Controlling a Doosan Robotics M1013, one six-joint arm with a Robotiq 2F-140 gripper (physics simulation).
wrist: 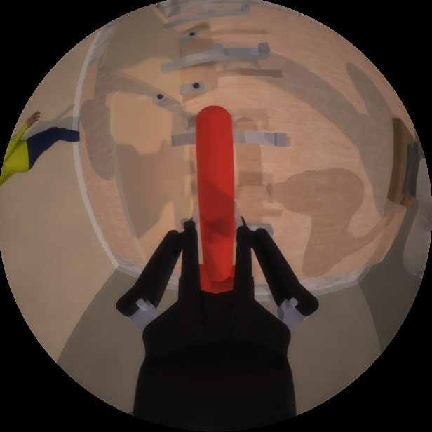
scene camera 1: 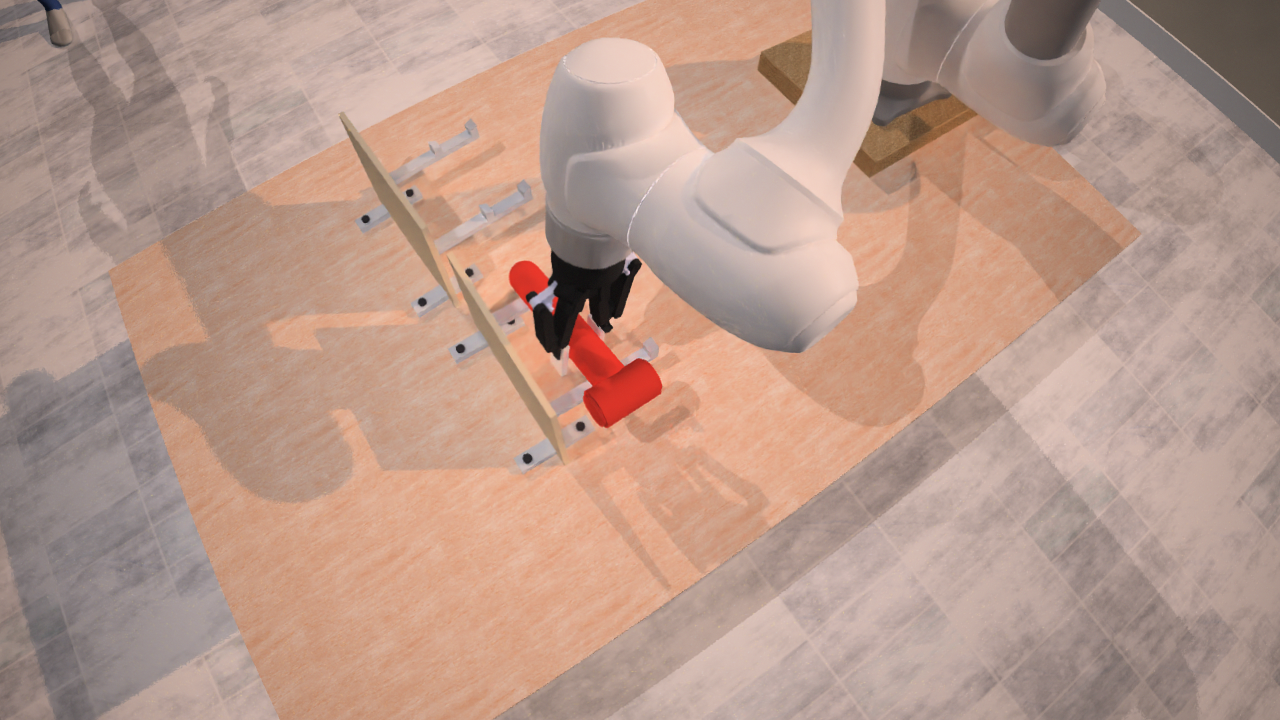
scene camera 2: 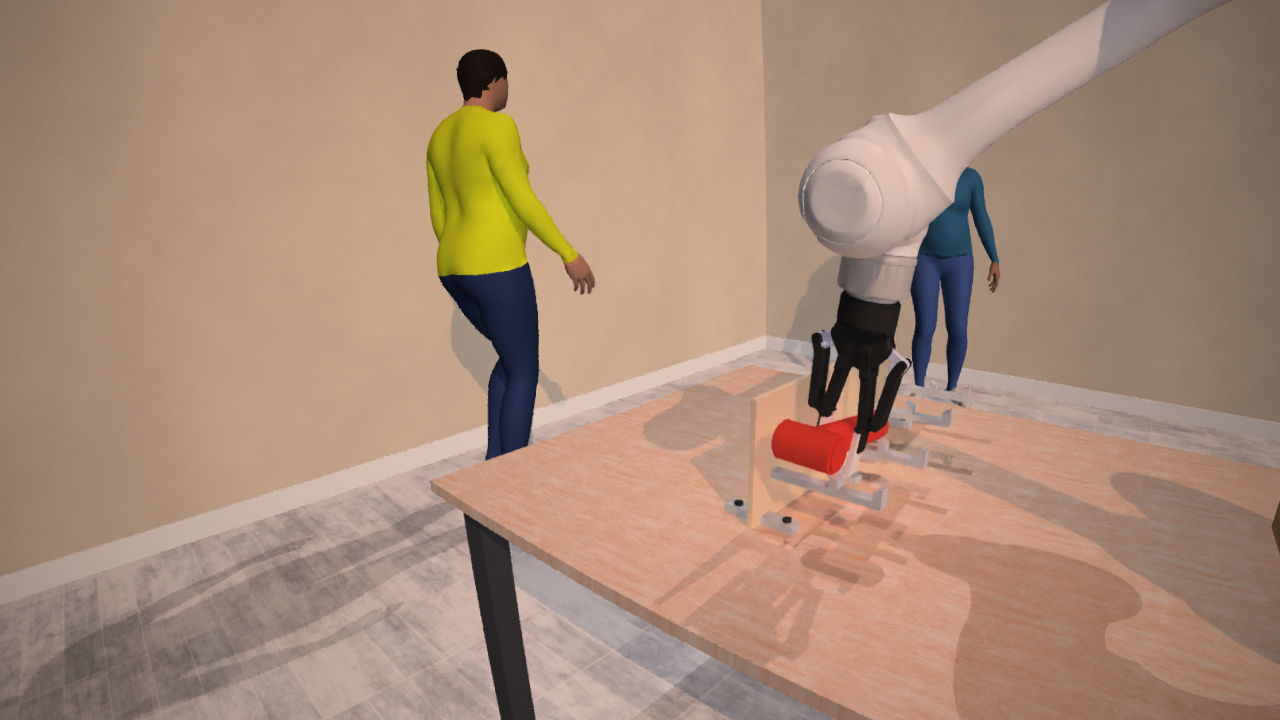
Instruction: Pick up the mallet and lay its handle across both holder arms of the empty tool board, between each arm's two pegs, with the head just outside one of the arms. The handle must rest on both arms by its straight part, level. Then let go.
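Places are measured from the arm's base along level axes (x ahead, y right, z down), in centimetres.
Pixels of known places: arm's base, origin of its link: [scene camera 1: 884, 76].
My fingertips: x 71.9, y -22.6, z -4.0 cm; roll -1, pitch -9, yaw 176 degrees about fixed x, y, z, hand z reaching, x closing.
Observation:
Ahead of a thing's pixels: the offset from my fingertips to its middle. Level surfaces: height alone.
My gripper [scene camera 1: 581, 343] [scene camera 2: 841, 431] [wrist: 216, 209] is shut on the red mallet's handle, pointing down. The mallet @(dy +1.6, dx -0.6, dz -4.1 cm) [scene camera 1: 594, 354] [scene camera 2: 805, 445] [wrist: 215, 165] is held above the arms of the nearer tool board @(dy +3.5, dx +2.0, dz -1.0 cm) [scene camera 1: 507, 358] [scene camera 2: 766, 474] [wrist: 145, 175], its handle roughly parallel to the board. Its head is at the near arm [scene camera 1: 572, 395] [scene camera 2: 819, 486] [wrist: 263, 228], with a gap below it in scene camera 2. The handle's free end reaches past the far arm [scene camera 1: 512, 310] [wrist: 255, 137], whose outer peg shows right of the handle in the wrist view. The handle hides the far arm's inner peg there.
A second board @(dy +32.2, dx +5.5, dz -1.7 cm) [scene camera 1: 398, 201] [wrist: 142, 50] with its own two pegged arms stands beyond the nearer one. A brown block [scene camera 1: 913, 138] [wrist: 398, 160] is at the robot's base. Two people [scene camera 2: 478, 197] [scene camera 2: 957, 223] stand beyond the table @(dz +8.1 cm) [scene camera 2: 617, 501].

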